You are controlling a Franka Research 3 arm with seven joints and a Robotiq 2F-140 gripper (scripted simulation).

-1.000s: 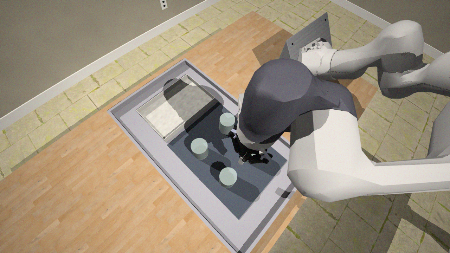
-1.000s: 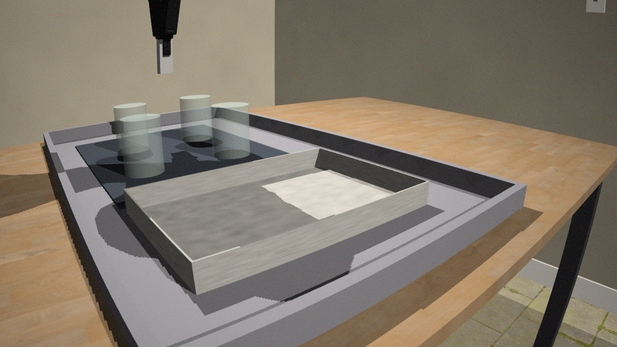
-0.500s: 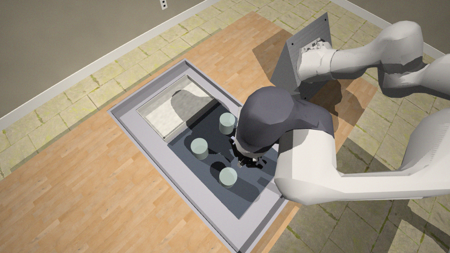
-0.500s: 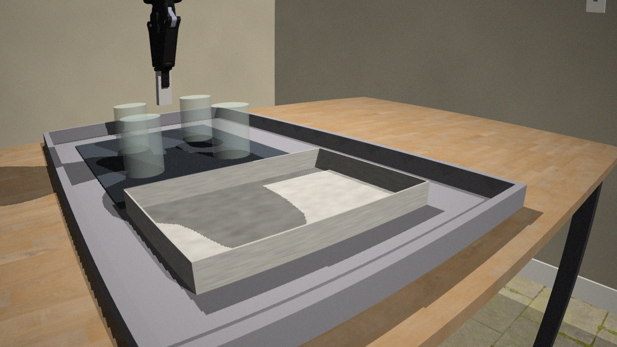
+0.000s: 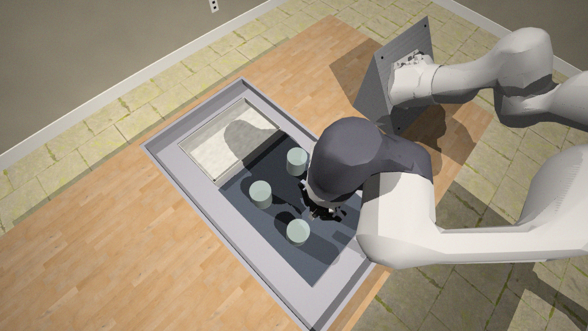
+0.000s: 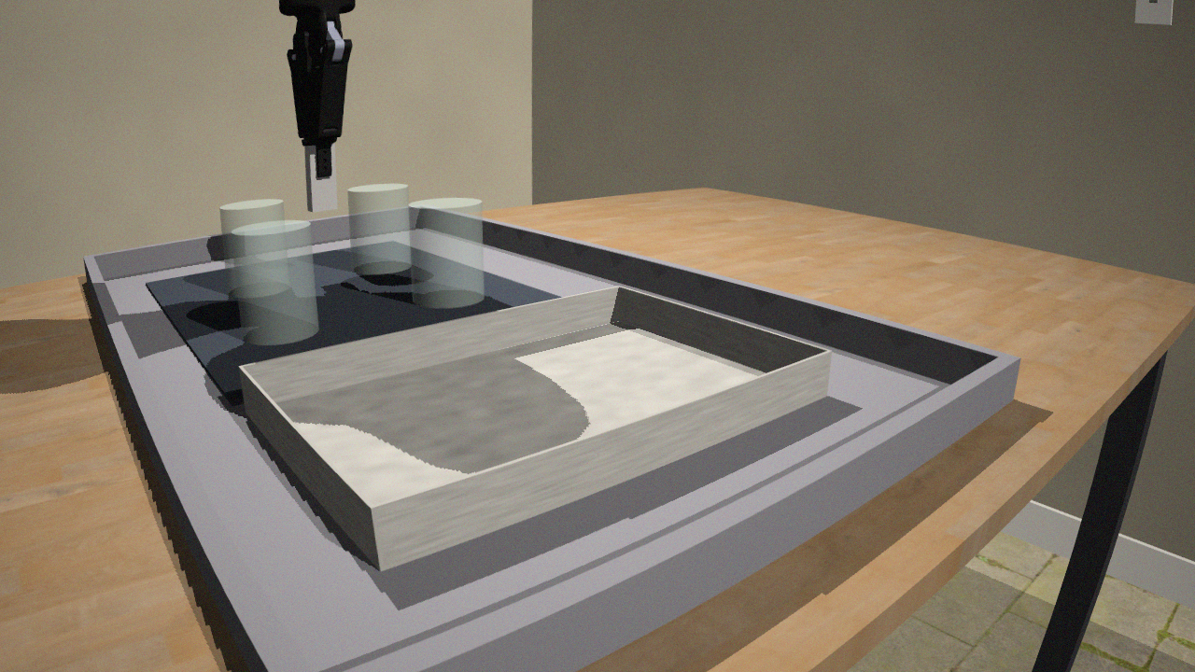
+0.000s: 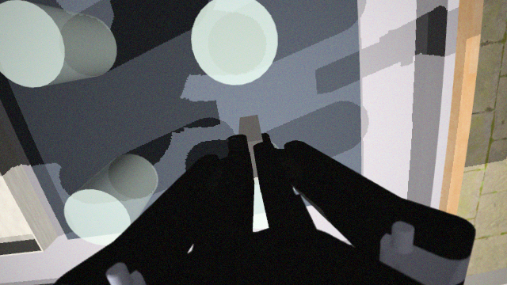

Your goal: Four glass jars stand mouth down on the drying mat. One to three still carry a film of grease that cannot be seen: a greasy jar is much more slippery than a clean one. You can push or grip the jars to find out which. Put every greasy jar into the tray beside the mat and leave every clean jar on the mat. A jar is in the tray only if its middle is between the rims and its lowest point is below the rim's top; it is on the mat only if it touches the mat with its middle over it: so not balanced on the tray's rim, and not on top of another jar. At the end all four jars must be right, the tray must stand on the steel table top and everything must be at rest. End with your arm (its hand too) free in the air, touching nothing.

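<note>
Right now the dark drying mat is 100 mm below my hand, 80 mm to the right of it and 20 mm behind it. From my hand the other things lie so: tray (400 mm to the right, 100 mm below, 20 mm behind); steel table top (180 mm to the right, 110 mm below, 10 mm behind).
</note>
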